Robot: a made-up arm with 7 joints. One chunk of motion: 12 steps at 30 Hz.
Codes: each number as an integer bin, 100 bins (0 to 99) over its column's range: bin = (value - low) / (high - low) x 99, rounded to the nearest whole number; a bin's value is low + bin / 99 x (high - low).
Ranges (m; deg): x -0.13..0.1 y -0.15..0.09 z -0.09..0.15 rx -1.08..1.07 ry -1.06..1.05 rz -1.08..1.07
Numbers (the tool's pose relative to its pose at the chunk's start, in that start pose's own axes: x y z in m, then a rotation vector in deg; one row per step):
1: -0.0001 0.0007 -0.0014 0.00 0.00 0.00
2: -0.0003 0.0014 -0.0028 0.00 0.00 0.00
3: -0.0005 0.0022 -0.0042 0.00 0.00 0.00
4: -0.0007 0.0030 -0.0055 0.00 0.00 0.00
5: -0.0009 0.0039 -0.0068 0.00 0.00 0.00
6: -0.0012 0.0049 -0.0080 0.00 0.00 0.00
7: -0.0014 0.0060 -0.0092 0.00 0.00 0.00
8: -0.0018 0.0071 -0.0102 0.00 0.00 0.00
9: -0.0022 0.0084 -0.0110 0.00 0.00 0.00
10: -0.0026 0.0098 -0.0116 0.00 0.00 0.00
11: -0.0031 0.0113 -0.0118 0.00 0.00 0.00
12: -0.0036 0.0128 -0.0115 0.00 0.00 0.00
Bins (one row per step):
1: 56 62 37 50 50 50
2: 56 62 36 50 50 50
3: 56 63 35 50 50 50
4: 56 63 35 50 50 50
5: 56 63 34 50 50 50
6: 55 64 34 50 50 50
7: 55 64 33 50 50 50
8: 55 65 33 50 50 50
9: 55 65 33 50 50 50
10: 55 66 32 50 50 50
11: 55 67 32 50 50 50
12: 54 67 32 50 50 50

